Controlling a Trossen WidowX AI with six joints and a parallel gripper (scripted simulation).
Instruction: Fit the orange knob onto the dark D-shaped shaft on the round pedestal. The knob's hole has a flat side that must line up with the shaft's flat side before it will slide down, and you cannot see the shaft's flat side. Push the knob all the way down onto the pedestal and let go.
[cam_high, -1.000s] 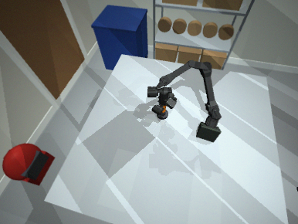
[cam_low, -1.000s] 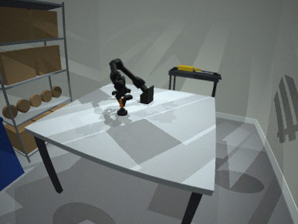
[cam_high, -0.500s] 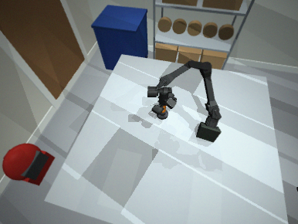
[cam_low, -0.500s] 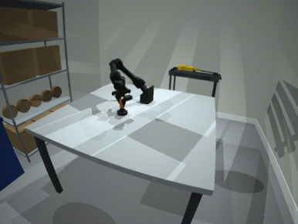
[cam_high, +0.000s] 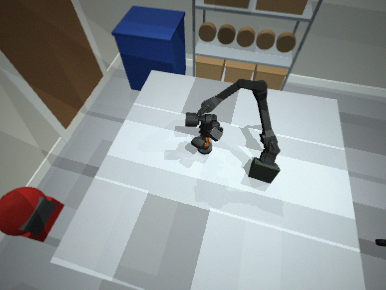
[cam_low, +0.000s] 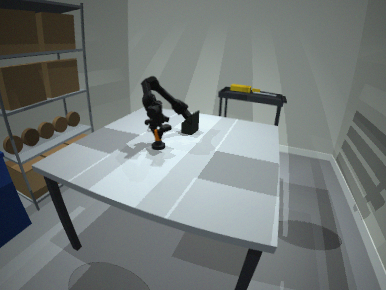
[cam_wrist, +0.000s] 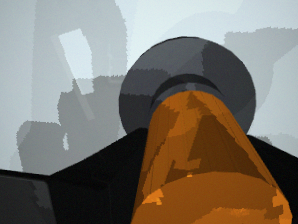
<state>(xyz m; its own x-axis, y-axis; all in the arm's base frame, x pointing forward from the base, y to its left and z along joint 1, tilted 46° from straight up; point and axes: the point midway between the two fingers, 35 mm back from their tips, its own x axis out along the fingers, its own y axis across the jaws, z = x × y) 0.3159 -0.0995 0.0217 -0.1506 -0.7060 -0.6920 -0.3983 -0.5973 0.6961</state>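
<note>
Right now the dark round pedestal is 30 mm below my gripper tip. Also, from my gripper tip: orange knob 20 mm above.
</note>
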